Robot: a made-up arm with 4 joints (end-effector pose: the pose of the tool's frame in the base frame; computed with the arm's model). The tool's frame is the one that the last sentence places.
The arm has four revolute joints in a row. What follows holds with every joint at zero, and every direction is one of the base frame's. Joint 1 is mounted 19.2 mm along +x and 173.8 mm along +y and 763.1 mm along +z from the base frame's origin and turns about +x. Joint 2 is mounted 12.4 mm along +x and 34 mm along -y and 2 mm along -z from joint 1 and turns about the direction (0.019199, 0.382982, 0.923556). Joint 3 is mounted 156.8 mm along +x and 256.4 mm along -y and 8.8 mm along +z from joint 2 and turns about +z. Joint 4 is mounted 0.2 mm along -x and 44.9 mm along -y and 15.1 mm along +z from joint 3 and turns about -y. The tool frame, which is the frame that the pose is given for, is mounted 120.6 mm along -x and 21 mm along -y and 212.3 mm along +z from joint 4; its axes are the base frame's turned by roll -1.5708, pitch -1.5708 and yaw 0 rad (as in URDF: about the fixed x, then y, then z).
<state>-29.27 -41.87 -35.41 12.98</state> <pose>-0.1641 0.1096 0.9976 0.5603 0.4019 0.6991 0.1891</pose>
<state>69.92 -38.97 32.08 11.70</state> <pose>-0.2065 -0.1273 0.4798 -0.1457 -0.1568 -0.8304 0.5144</pose>
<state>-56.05 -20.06 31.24 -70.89</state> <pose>0.2405 0.1807 1.1891 -0.9260 -0.2499 0.0410 0.2800</pose>
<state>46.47 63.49 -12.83 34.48</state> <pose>0.2690 -0.0346 0.6659 0.0920 -0.4384 -0.5809 0.6796</pose>
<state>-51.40 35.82 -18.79 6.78</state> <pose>0.2270 0.1670 1.0786 -0.6722 -0.6525 -0.1300 0.3249</pose>
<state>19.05 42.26 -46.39 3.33</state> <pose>0.2318 -0.0450 0.8908 -0.5116 -0.3598 -0.5172 0.5842</pose>
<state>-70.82 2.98 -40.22 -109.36</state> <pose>0.3523 0.0712 1.2366 -0.9104 0.2191 -0.2846 0.2056</pose>
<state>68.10 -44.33 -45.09 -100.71</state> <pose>-0.1020 -0.1527 0.3005 -0.0293 0.6442 -0.1942 0.7392</pose>
